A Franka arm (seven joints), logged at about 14 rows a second.
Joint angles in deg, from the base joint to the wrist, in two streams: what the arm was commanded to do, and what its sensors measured. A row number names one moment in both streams.
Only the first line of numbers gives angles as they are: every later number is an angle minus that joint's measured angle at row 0.
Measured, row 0:
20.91 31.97 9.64 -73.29 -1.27 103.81 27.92
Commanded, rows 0 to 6:
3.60 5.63 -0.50 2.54 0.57 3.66 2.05
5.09 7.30 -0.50 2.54 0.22 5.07 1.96
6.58 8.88 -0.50 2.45 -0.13 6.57 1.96
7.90 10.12 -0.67 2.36 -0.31 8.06 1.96
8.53 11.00 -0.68 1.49 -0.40 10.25 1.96
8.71 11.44 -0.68 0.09 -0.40 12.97 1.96
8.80 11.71 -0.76 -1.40 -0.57 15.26 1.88
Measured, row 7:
8.38 11.15 -0.18 -0.13 -0.10 12.01 1.41
